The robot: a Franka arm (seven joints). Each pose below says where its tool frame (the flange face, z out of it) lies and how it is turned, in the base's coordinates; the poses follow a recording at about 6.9 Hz.
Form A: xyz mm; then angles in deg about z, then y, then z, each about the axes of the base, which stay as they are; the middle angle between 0 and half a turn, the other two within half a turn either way.
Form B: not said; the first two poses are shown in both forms.
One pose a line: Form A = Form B
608 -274 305 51.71 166.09 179.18 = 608 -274 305 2.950 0.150 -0.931
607 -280 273 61.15 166.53 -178.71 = 607 -280 273 2.935 0.113 -1.056
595 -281 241 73.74 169.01 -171.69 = 595 -281 241 2.957 0.053 -1.147
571 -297 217 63.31 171.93 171.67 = 571 -297 217 3.016 0.063 -1.254
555 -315 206 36.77 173.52 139.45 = 555 -315 206 3.074 0.091 -1.353
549 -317 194 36.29 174.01 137.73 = 549 -317 194 3.080 0.084 -1.374
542 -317 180 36.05 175.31 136.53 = 542 -317 180 3.093 0.066 -1.389
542 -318 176 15.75 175.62 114.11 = 542 -318 176 3.121 0.074 -1.426
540 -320 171 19.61 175.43 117.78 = 540 -320 171 3.115 0.075 -1.429
